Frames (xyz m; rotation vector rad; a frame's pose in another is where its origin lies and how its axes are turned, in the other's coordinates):
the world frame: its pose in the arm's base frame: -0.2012 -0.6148 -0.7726 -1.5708 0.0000 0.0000
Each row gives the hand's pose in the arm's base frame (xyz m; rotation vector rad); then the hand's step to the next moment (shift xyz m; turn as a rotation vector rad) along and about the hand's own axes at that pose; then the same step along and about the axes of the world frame.
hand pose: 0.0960 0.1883 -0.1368 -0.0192 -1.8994 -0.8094
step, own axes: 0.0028 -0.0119 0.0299 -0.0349 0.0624 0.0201
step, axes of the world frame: -0.0296 0.0113 0.0060 0.0227 0.0008 0.0707
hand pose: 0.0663 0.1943 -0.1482 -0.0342 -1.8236 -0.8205
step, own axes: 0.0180 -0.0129 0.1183 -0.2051 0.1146 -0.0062
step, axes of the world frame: -0.1095 0.0126 0.0484 0.1356 0.1121 0.1558
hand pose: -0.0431 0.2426 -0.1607 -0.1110 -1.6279 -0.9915
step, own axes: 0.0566 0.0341 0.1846 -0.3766 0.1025 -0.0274
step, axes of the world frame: -0.1406 -0.0710 0.1167 0.2013 0.2639 0.2072
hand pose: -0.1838 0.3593 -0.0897 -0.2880 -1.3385 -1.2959
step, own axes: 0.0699 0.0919 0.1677 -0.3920 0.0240 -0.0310
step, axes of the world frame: -0.0365 -0.1541 0.1280 0.1450 0.3163 0.1847
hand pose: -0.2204 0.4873 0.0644 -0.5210 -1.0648 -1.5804
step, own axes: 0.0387 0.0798 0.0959 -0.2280 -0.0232 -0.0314
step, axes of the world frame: 0.0437 -0.1069 0.0610 0.0524 0.2040 0.0957
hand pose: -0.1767 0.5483 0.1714 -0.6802 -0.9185 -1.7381
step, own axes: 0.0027 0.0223 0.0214 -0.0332 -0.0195 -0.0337
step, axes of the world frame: 0.0206 -0.0198 0.0121 -0.0082 0.0500 -0.0072
